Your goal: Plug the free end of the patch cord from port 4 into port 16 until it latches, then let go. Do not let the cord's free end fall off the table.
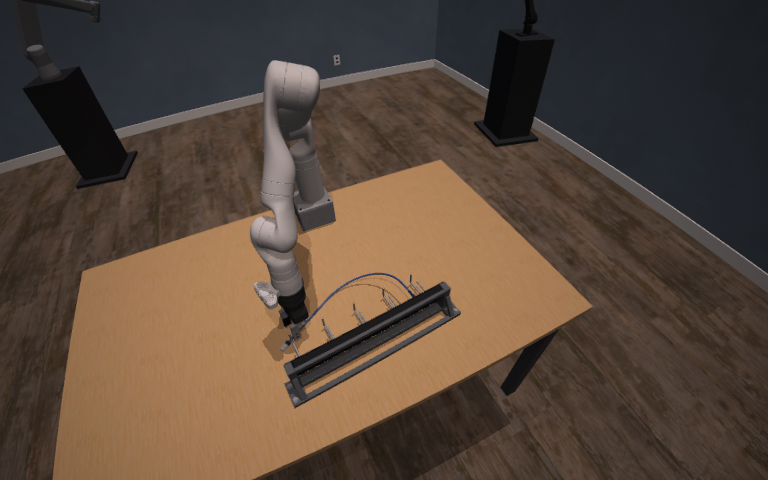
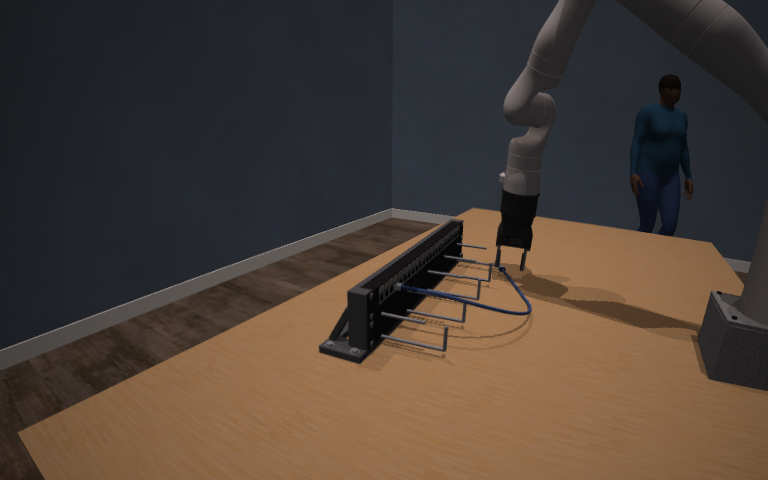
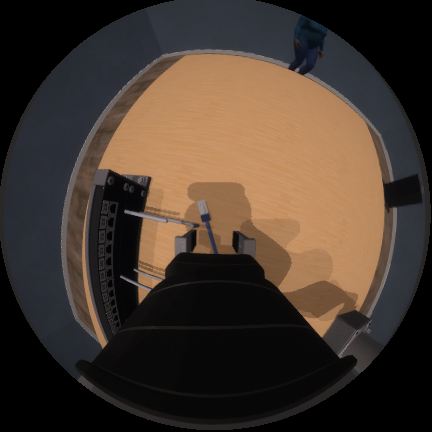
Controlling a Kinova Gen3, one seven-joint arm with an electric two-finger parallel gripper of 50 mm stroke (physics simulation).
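Where they show: gripper, fingertip midpoint: [image 1: 292, 331] [image 2: 509, 267] [image 3: 214, 237]; arm's base at its link origin: [image 1: 312, 195] [image 2: 767, 316].
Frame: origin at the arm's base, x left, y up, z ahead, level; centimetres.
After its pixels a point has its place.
The patch panel [image 1: 367, 330] @(x 7.0, y 0.8, z 60.8 cm) [image 2: 362, 319] @(x 32.1, y -3.2, z 51.9 cm) [image 3: 103, 178] @(x -13.8, y 0.7, z 65.1 cm) stands upright on the table. The blue cord [image 1: 376, 274] @(x 14.5, y -4.3, z 39.6 cm) [image 2: 530, 308] @(x 3.3, y -7.8, z 38.5 cm) [image 3: 212, 240] @(x -12.5, y -8.7, z 50.9 cm) runs in a wide arc from a plugged-in connector [image 2: 399, 286] @(x 22.9, y -1.2, z 52.9 cm) near one panel end. Its free plug [image 1: 284, 345] @(x -16.0, y -8.3, z 54.4 cm) [image 3: 202, 207] @(x -16.2, y -8.3, z 54.4 cm), clear with a blue boot [image 2: 501, 269] @(x -14.5, y -8.8, z 53.4 cm) [image 3: 205, 217] @(x -15.1, y -8.6, z 53.4 cm), lies near the far panel end, beside a rod's tip. My gripper [image 1: 291, 328] @(x -13.2, y -7.3, z 50.9 cm) [image 2: 510, 267] @(x -13.2, y -7.3, z 50.9 cm) [image 3: 214, 237] @(x -13.2, y -7.3, z 50.9 cm) is open above the table. The cord behind the plug passes between or below the fingers; its height is unclear. I cannot make out port 16's number.
Thin metal rods [image 1: 327, 330] @(x -3.4, y -7.6, z 53.1 cm) [image 2: 419, 314] @(x 17.6, y -8.0, z 52.7 cm) [image 3: 145, 215] @(x -12.0, y -3.8, z 59.8 cm) stick out from the panel's port side, some with upturned ends. My arm's base [image 1: 315, 210] @(x -0.1, y -1.3, z 7.6 cm) [image 2: 736, 348] @(x 6.4, y -3.6, z 4.0 cm) stands on the table [image 1: 169, 396] @(x -48.4, y -9.4, z 61.7 cm). A person [image 2: 661, 141] [image 3: 310, 42] stands beyond the table.
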